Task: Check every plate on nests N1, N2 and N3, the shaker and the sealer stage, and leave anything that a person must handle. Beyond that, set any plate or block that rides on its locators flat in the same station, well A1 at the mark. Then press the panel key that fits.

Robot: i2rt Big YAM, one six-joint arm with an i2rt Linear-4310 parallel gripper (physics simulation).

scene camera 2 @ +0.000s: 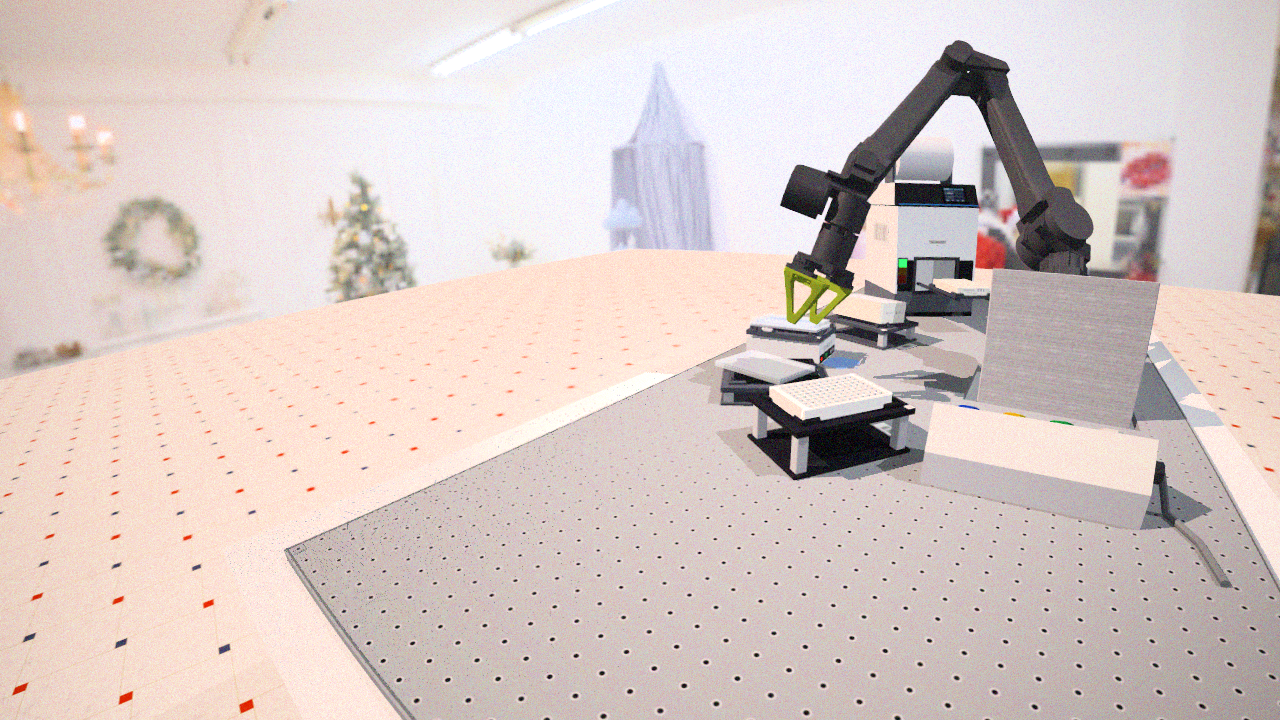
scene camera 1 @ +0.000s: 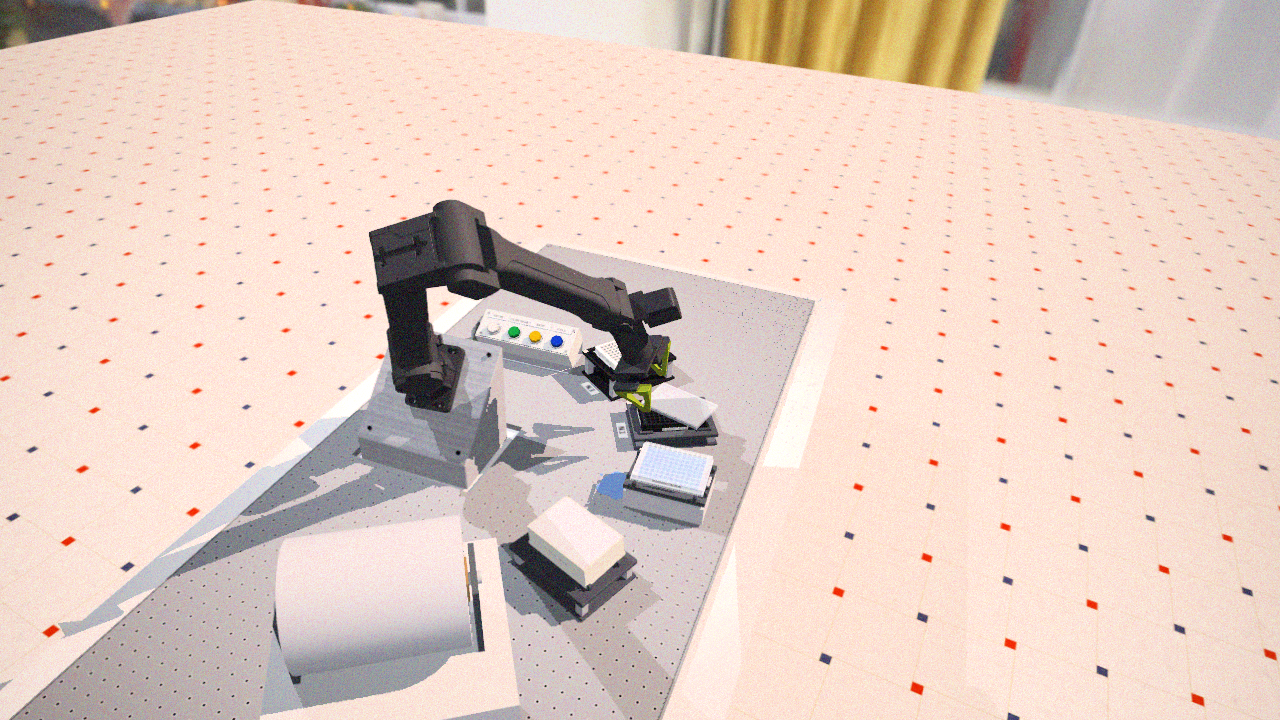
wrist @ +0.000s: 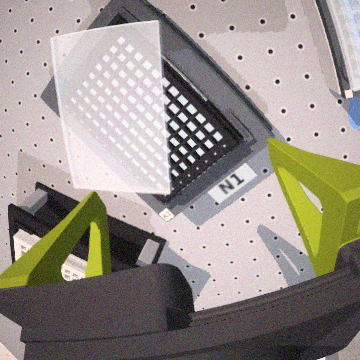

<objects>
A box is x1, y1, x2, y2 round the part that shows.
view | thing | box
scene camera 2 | my gripper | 784, 222, 858, 324
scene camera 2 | cream plate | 833, 294, 905, 323
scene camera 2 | white well plate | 750, 314, 829, 332
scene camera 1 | my gripper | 613, 327, 670, 411
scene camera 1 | cream plate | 527, 497, 624, 588
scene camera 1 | white well plate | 630, 442, 713, 496
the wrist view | my gripper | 0, 137, 359, 359
</objects>
